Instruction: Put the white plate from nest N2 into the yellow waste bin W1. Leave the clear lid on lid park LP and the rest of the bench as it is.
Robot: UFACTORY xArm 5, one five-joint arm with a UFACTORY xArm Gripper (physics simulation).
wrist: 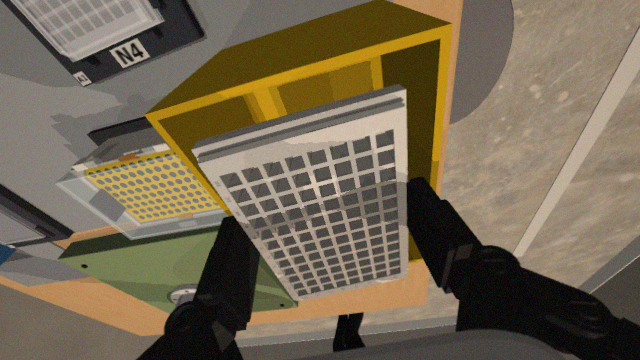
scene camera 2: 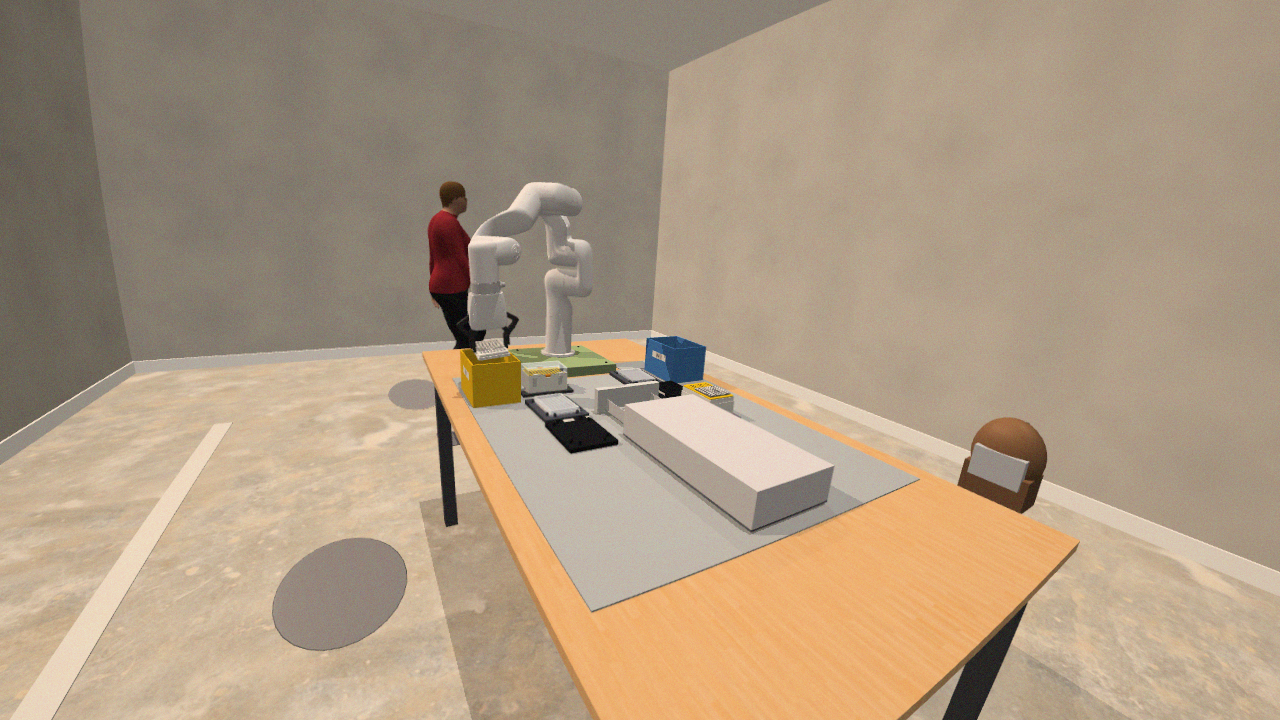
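Pixels of known places: gripper, fingertip midpoint: [wrist: 326, 217] [scene camera 2: 490, 349]; arm's base at its link origin: [scene camera 2: 558, 353].
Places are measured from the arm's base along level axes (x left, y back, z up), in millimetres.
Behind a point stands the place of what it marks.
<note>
My gripper [scene camera 2: 490, 343] @[y -322, x -323, z 115 mm] [wrist: 326, 217] @[y -322, x -323, z 115 mm] is shut on the white plate [scene camera 2: 491, 351] @[y -348, x -326, z 114 mm] [wrist: 325, 187] @[y -339, x -327, z 111 mm], a white grid of square wells with one finger at each long side. The plate is at the height of the rim of the yellow waste bin [scene camera 2: 491, 383] @[y -388, x -336, z 35 mm] [wrist: 300, 50] @[y -388, x -328, z 62 mm], or a little above it, and covers part of the bin's opening in the wrist view. Whether it touches the rim cannot be told. A dark frame with a pale panel [scene camera 2: 636, 375] @[y -318, x 159, z -10 mm] [wrist: 20, 222] @[y -274, x 122, z -11 mm] sits near the blue bin; whether this is the lid park with the clear lid cannot be told. No N2 label is readable.
A clear box with a yellow perforated rack [scene camera 2: 544, 377] @[y -344, x -171, z 23 mm] [wrist: 155, 187] @[y -319, x -177, z 48 mm] stands beside the yellow bin. Nest N4 [wrist: 175, 60] @[y -390, x -211, z -30 mm] holds a clear-topped plate. A black nest [scene camera 2: 581, 434] @[y -675, x -192, z -17 mm], a long white box [scene camera 2: 716, 443] @[y -961, x -27, z 54 mm] and a blue bin [scene camera 2: 675, 360] @[y -384, x 267, z 51 mm] are on the bench. A person [scene camera 2: 447, 250] stands behind.
</note>
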